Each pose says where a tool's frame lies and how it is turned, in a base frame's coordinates. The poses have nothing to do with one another.
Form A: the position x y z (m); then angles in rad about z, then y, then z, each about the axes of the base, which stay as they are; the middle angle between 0 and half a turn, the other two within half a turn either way.
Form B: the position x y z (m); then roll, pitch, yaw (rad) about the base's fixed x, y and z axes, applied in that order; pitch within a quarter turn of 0, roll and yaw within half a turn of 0. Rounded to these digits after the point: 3 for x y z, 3 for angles.
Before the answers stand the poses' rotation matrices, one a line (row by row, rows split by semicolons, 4 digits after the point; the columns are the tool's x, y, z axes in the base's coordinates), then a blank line. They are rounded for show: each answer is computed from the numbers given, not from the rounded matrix.
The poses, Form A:
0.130 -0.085 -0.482 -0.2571 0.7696 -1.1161
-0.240 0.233 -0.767 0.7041 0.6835 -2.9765
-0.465 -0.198 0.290 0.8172 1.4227 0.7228
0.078 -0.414 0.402 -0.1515 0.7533 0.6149
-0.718 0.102 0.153 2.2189 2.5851 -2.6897
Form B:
0.0766 0.9491 0.3056; -0.7357 0.2607 -0.6251; -0.6730 -0.1769 0.7182
-0.4766 0.6204 -0.6229; -0.7357 -0.6693 -0.1038; -0.4813 0.4088 0.7754
-0.4067 -0.5333 0.7417; 0.6137 0.4420 0.6542; -0.6768 0.7213 0.1476
0.6761 -0.4803 0.5588; 0.2927 0.8710 0.3946; -0.6762 -0.1032 0.7294
-0.1130 -0.8726 -0.4752; -0.9410 0.2475 -0.2307; 0.3189 0.4211 -0.8491

0.130 -0.085 -0.482 -0.242 0.738 -1.467
-0.240 0.233 -0.767 0.485 0.502 -2.146
-0.465 -0.198 0.290 1.369 0.743 2.156
0.078 -0.414 0.402 -0.141 0.743 0.409
-0.718 0.102 0.153 2.681 -0.325 -1.690

